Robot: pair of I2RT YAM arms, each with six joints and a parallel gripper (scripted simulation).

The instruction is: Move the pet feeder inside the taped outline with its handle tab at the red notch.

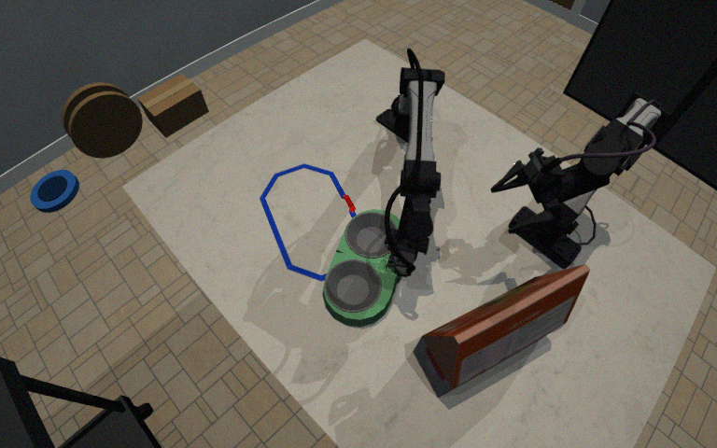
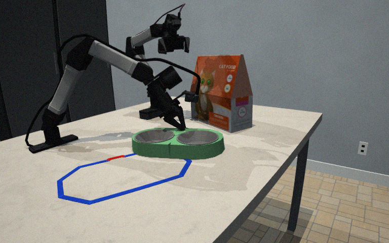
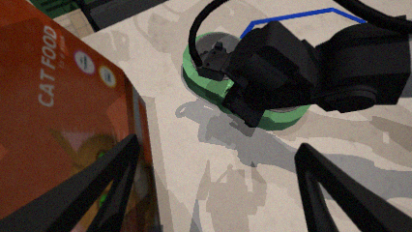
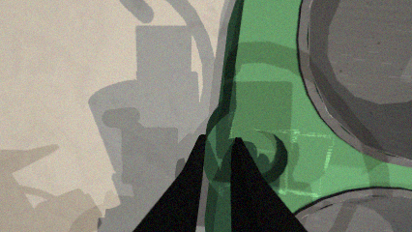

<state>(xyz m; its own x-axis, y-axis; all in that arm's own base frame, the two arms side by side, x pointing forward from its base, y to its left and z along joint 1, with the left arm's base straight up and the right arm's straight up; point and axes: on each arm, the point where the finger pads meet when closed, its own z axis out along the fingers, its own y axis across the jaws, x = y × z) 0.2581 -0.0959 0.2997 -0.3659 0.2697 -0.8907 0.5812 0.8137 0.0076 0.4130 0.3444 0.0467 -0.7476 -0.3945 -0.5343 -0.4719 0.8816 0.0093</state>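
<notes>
The green pet feeder is 7 cm to the right of my right hand, 4 cm ahead of it and 3 cm below it. The rest, counted from my right hand: blue taped outline: 29 cm to the right, 5 cm below, 5 cm ahead; orange cat food bag: 26 cm to the left, 10 cm above, 2 cm behind.
</notes>
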